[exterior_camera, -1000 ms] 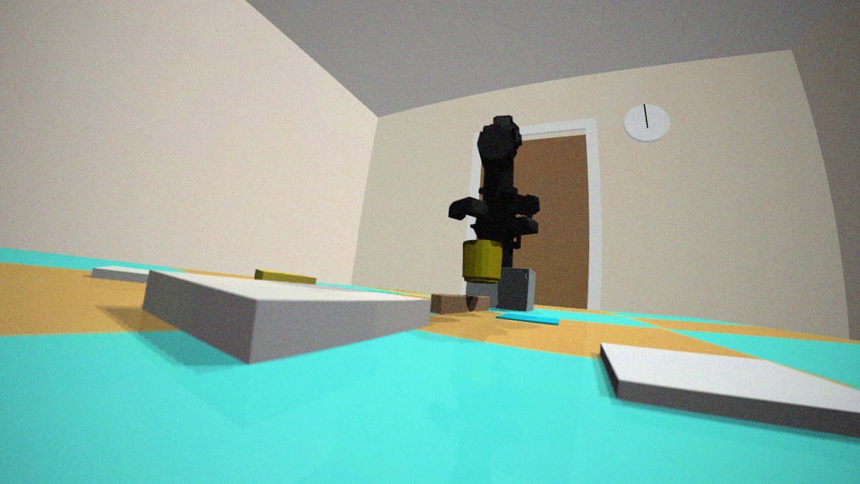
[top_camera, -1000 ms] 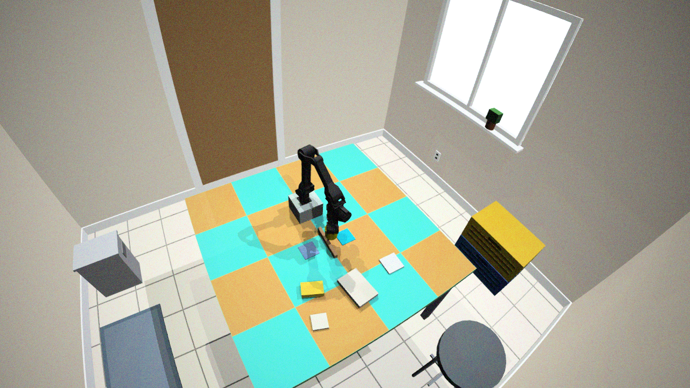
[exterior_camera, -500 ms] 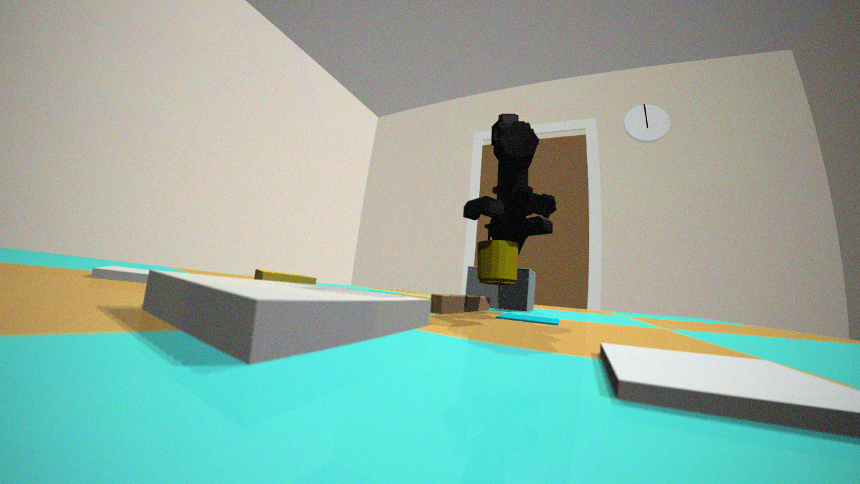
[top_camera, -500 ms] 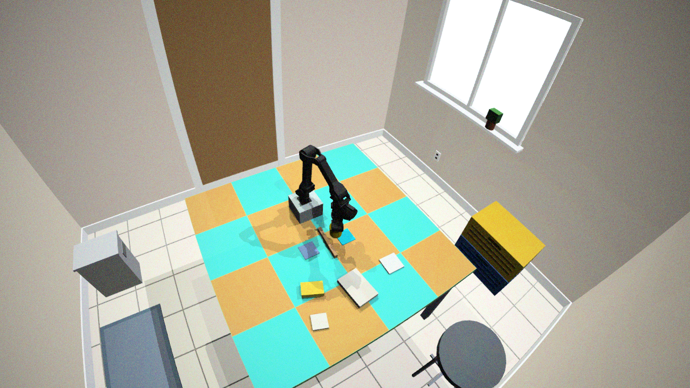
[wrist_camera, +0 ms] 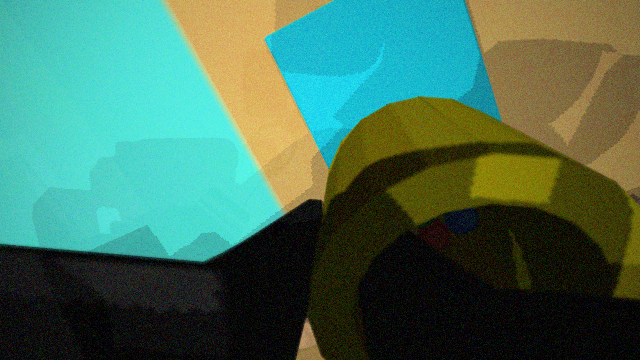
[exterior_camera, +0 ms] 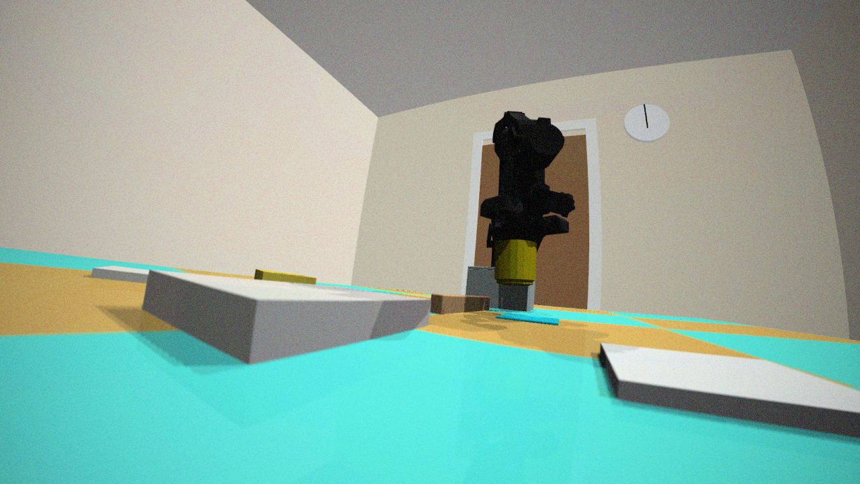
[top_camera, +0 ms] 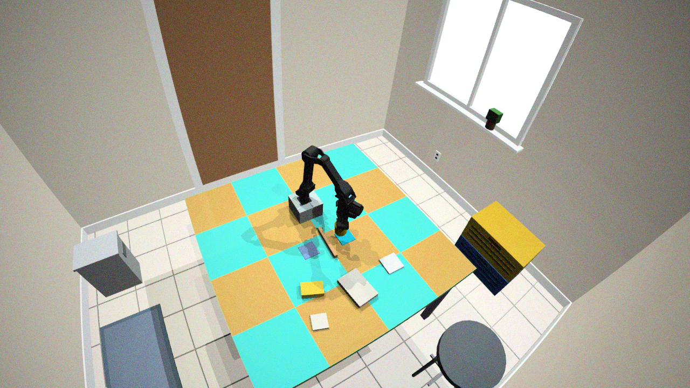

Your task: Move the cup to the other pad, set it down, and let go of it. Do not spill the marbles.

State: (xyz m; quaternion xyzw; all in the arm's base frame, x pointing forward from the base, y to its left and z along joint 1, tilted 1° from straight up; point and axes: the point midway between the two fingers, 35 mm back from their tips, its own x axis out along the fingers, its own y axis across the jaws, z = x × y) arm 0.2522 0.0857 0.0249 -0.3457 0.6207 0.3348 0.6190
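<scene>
Right now my gripper tip is 30 mm short of the bright blue pad, 10 mm to the right of it and 100 mm above it. Also, from my gripper tip: olive-yellow cup 20 mm ahead, 20 mm to the right; thin wooden bar 20 mm ahead, 100 mm to the right, 80 mm below; grey-blue pad 10 mm ahead, 210 mm to the right, 100 mm below.
</scene>
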